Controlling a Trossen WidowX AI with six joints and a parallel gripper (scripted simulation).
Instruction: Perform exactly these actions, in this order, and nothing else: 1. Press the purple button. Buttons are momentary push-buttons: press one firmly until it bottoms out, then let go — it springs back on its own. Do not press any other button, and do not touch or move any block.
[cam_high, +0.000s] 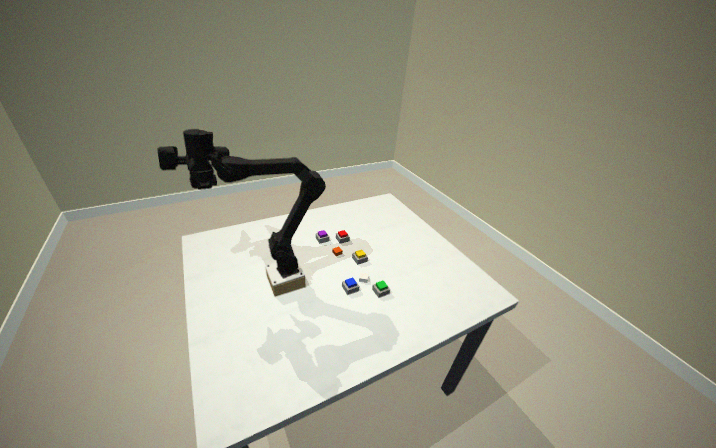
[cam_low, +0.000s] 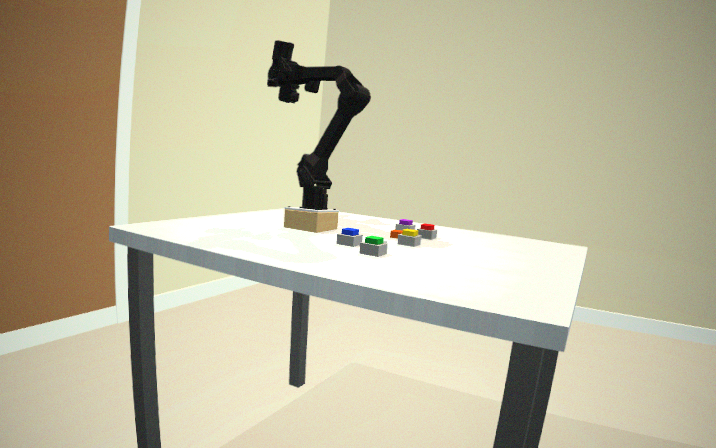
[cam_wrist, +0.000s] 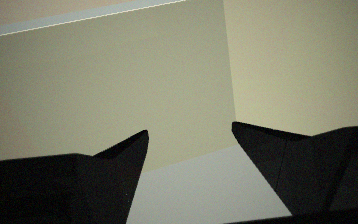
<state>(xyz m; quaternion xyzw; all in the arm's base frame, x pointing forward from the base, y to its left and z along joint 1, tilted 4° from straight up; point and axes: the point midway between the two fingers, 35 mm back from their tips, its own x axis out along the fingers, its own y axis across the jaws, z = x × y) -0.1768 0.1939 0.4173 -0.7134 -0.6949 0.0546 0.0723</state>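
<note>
My gripper tip is now 43 cm above the purple button, 42 cm short of it and 9 cm to the left of it. Round my gripper tip: red button 50 cm ahead, 43 cm below, 14 cm to the right; small orange block 45 cm below, 43 cm ahead, 20 cm to the right; blue button 43 cm below, 40 cm to the right, 36 cm ahead.
</note>
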